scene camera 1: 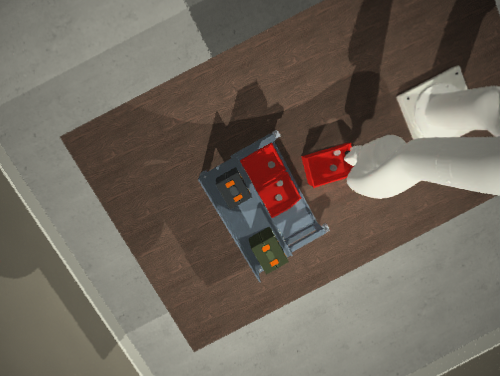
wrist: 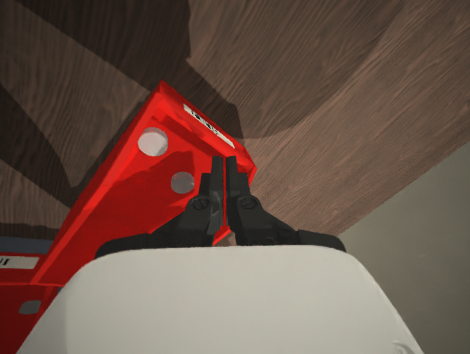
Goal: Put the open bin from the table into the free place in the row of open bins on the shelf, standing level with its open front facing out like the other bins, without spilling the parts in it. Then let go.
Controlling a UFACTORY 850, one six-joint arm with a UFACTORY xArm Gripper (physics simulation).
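The red open bin point(scene camera 1: 318, 169) point(wrist: 115, 205) stands on the wooden table beside the shelf, with two round grey parts visible in it. The grey-blue shelf point(scene camera 1: 231, 220) holds two red open bins point(scene camera 1: 261, 167) point(scene camera 1: 285, 204) side by side in its row; part of one also shows at the lower left in the wrist view point(wrist: 11, 312). A bare stretch of the row lies beside the lower bin, towards the end rails. My gripper point(wrist: 224, 172) is shut and empty. Its fingertips are over the bin near its labelled end wall in the wrist view; whether they touch it I cannot tell.
A dark grey case point(scene camera 1: 234, 191) and an olive green case point(scene camera 1: 270, 256), both with orange latches, sit on the shelf behind the bin row. The robot's white base plate point(scene camera 1: 407, 107) is at the right. My arm point(scene camera 1: 440, 165) reaches in from the right, covering one end of the table bin.
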